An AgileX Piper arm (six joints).
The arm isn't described. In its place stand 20 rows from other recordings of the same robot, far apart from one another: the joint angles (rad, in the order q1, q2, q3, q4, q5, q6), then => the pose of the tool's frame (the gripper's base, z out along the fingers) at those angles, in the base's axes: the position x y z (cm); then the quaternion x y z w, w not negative.
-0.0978, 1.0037, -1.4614, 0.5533, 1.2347, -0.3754 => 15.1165 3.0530 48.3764 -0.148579 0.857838 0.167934 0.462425
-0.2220, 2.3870, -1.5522, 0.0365, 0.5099, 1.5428 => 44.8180 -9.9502 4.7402 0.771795 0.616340 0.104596 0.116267
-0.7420, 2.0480, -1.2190, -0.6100, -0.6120, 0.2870 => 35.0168 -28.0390 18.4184 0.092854 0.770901 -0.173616 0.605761
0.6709, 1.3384, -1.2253, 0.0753, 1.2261, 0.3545 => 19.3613 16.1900 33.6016 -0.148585 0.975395 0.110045 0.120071
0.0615, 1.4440, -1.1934, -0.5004, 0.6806, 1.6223 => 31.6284 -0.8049 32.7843 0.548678 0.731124 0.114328 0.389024
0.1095, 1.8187, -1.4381, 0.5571, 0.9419, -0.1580 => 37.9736 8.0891 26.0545 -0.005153 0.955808 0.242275 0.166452
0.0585, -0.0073, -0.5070, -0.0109, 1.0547, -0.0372 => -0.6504 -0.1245 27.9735 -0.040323 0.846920 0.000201 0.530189
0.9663, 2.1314, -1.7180, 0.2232, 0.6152, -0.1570 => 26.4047 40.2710 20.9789 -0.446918 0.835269 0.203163 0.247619
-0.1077, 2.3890, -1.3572, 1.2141, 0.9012, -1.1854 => 41.5021 2.2378 3.7190 -0.063850 0.909727 0.382714 0.147817
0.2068, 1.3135, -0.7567, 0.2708, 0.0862, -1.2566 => 27.0149 5.8818 26.4307 -0.495332 0.719067 -0.175966 0.454560
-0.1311, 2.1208, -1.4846, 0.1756, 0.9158, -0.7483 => 41.4189 -4.1897 14.1931 -0.254820 0.962839 0.042935 0.078516
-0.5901, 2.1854, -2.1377, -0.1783, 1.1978, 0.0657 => 39.0883 -27.9864 28.1301 0.299988 0.927735 -0.137669 0.174248
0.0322, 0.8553, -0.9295, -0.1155, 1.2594, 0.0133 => 12.9452 -0.5818 34.3027 -0.013496 0.970483 -0.052222 0.235063
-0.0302, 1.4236, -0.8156, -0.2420, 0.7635, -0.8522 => 25.1284 -2.2677 21.6615 -0.460739 0.870977 -0.146470 0.087555
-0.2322, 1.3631, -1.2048, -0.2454, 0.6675, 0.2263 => 28.7474 -8.2040 35.1829 0.150495 0.897066 -0.109335 0.400837
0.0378, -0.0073, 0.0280, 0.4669, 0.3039, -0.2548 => 5.3810 1.4301 17.9660 0.017808 0.775429 0.124633 0.618756
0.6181, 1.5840, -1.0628, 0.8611, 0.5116, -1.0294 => 25.6593 22.3916 25.9669 -0.441826 0.795510 0.242829 0.336136
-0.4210, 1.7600, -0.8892, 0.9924, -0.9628, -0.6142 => 29.3721 -20.0047 22.3920 0.417674 0.606805 -0.370254 0.565904
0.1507, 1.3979, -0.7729, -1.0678, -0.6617, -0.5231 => 28.0880 9.2204 28.4644 -0.660403 0.372479 -0.211757 0.616674
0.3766, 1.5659, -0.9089, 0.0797, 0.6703, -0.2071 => 26.7903 11.0789 20.2911 -0.257985 0.951589 0.043366 0.161375
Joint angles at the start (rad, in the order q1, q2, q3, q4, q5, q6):
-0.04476 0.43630 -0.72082 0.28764 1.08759 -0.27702
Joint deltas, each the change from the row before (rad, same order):
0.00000 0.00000 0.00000 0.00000 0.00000 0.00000
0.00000 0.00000 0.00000 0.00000 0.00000 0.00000
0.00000 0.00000 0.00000 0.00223 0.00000 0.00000
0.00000 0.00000 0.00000 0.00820 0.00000 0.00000
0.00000 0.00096 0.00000 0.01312 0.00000 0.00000
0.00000 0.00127 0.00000 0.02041 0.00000 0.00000
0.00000 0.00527 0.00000 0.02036 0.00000 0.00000
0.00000 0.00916 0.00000 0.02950 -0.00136 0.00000
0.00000 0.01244 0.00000 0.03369 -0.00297 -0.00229
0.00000 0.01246 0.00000 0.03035 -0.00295 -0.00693
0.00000 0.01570 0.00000 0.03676 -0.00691 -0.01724
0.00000 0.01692 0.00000 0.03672 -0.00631 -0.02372
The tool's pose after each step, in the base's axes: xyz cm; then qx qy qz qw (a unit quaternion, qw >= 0). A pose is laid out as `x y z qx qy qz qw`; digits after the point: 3 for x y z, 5 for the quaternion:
5.444 2.044 33.226 -0.09642 0.89548 0.07553 0.42791
5.444 2.044 33.226 -0.09642 0.89548 0.07553 0.42791
5.443 2.062 33.231 -0.09635 0.89535 0.07663 0.42802
5.439 2.125 33.249 -0.09606 0.89483 0.08066 0.42842
5.452 2.226 33.273 -0.09554 0.89417 0.08718 0.42863
5.467 2.381 33.315 -0.09473 0.89303 0.09731 0.42901
5.565 2.531 33.338 -0.09365 0.89265 0.10766 0.42757
5.746 2.743 33.376 -0.09170 0.89199 0.12262 0.42534
6.001 2.977 33.422 -0.08996 0.89104 0.13919 0.42260
6.259 3.182 33.462 -0.09016 0.88996 0.15310 0.42001
6.605 3.417 33.532 -0.09346 0.88751 0.16778 0.41885
6.974 3.645 33.592 -0.09913 0.88485 0.18113 0.41763

